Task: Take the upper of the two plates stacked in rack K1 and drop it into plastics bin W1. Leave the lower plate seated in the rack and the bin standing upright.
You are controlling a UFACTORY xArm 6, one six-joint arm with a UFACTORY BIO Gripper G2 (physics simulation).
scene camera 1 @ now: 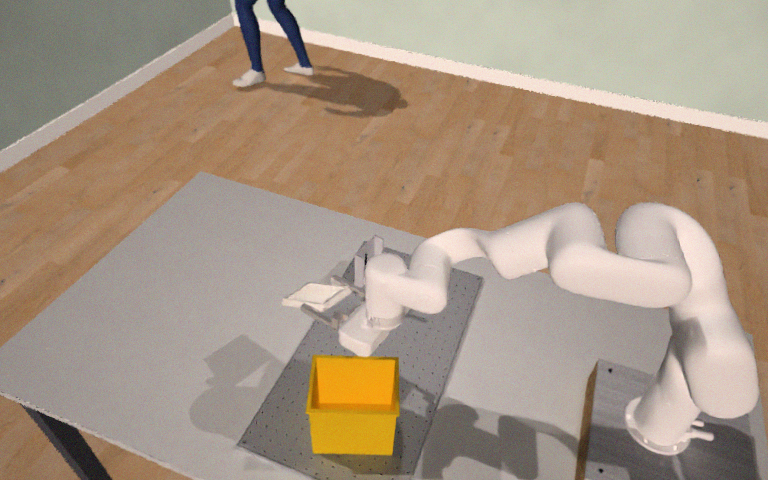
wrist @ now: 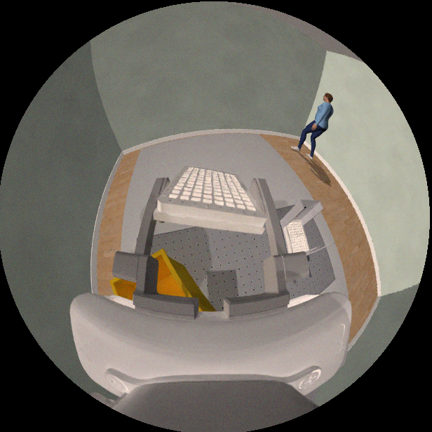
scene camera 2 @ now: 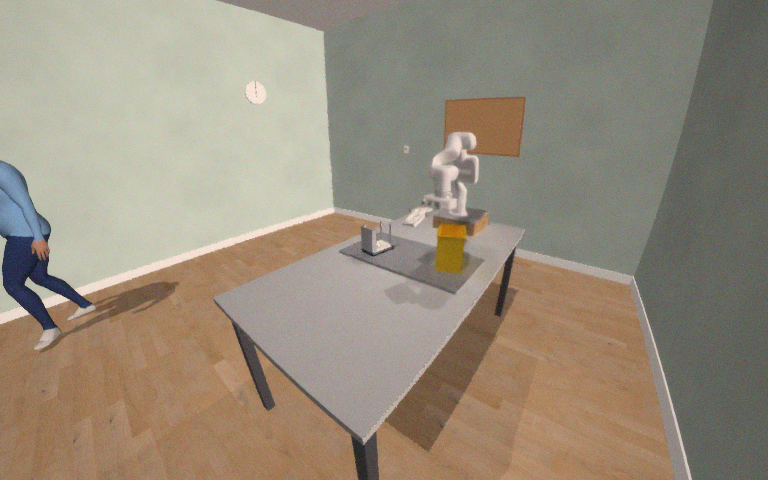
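Seen in the pictures: hand, tool point: [scene camera 1: 326,297] [scene camera 2: 421,212]; arm's base, link origin: [scene camera 1: 655,425] [scene camera 2: 458,213].
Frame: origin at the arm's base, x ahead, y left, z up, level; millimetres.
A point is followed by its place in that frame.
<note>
My gripper [scene camera 1: 318,293] @(x 721, y 15, z 192 mm) [wrist: 211,181] is shut on the upper plate, with one finger on each side. This white plate [scene camera 1: 308,296] @(x 759, y 17, z 182 mm) [scene camera 2: 417,215] @(x 753, y 12, z 184 mm) [wrist: 212,195] hangs in the air, slightly tilted, away from the rack and not over the bin's opening. Rack K1 [scene camera 1: 373,247] @(x 705, y -323, z 24 mm) [scene camera 2: 368,238] @(x 726, y -273, z 10 mm) [wrist: 306,210] stands on the perforated board. The lower plate [scene camera 2: 382,246] @(x 661, y -228, z -51 mm) [wrist: 296,236] lies in it; the arm hides it in scene camera 1. The yellow bin W1 [scene camera 1: 353,433] @(x 607, y 195, z 7 mm) [scene camera 2: 450,251] @(x 704, y 161, z 23 mm) [wrist: 187,282] stands upright on the board, its open top facing up.
The perforated board [scene camera 1: 283,407] @(x 792, y 134, z -84 mm) [scene camera 2: 407,266] @(x 745, y -34, z -84 mm) lies on the grey table [scene camera 1: 141,271] @(x 1338, y -160, z -97 mm) [scene camera 2: 339,316] @(x 1201, y -88, z -97 mm). The arm's base stands on a raised block [scene camera 1: 617,418] @(x 76, y 3, z -4 mm) [scene camera 2: 481,224] @(x -2, y 172, z -53 mm). A person [scene camera 1: 249,33] [scene camera 2: 19,249] [wrist: 324,114] is on the floor beyond the table.
</note>
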